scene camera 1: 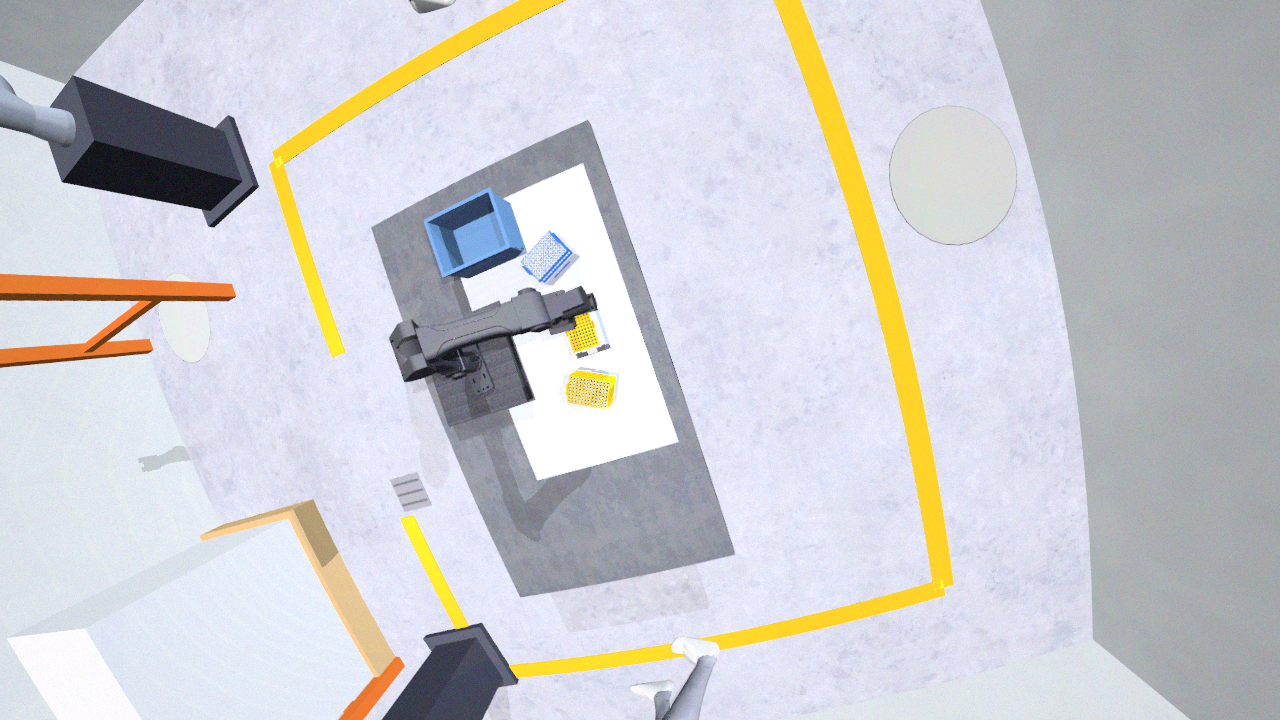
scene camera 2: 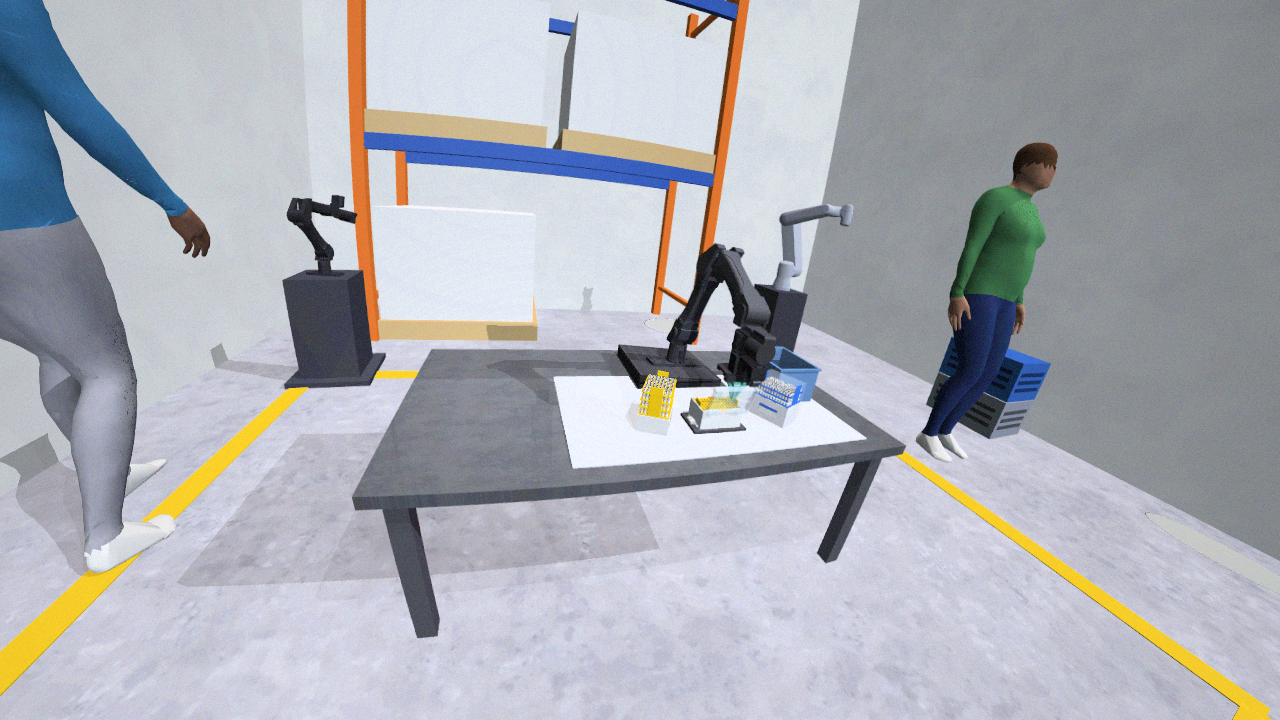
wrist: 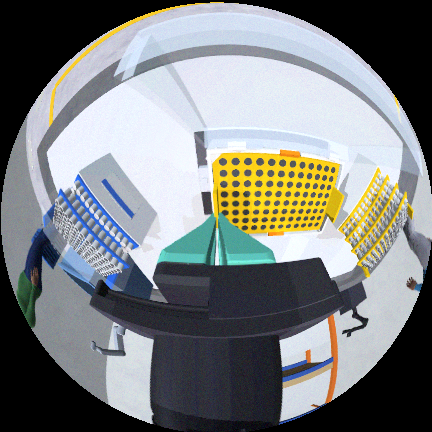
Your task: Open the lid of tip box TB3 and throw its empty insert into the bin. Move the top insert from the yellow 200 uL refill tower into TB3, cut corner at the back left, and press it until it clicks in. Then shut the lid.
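Observation:
The tip box TB3 [scene camera 2: 716, 415] stands on a dark base mid-mat. Its clear lid [wrist: 270, 137] is open and upright behind it. A yellow perforated insert [scene camera 1: 584, 333] [scene camera 2: 717, 402] [wrist: 275, 192] with empty holes sits in it. My gripper [scene camera 2: 735, 390] [wrist: 216, 218] has its teal fingertips together at the insert's left edge in the wrist view, with a thin yellow strip between them; it is shut on that edge. The yellow refill tower [scene camera 1: 590, 390] [scene camera 2: 657, 398] [wrist: 377, 220] stands right of the box in the wrist view, stacked with tip-filled inserts. The bin [scene camera 1: 506, 214] [scene camera 2: 796, 385] is blue.
A blue tip tower [scene camera 1: 546, 257] [scene camera 2: 776, 404] [wrist: 95, 225] stands between the bin and TB3. The towers and TB3 stand on a white mat [scene camera 1: 617, 416] on the grey table [scene camera 1: 626, 537]. The arm's dark base is behind them. A person in green [scene camera 2: 1002, 241] stands beyond the table.

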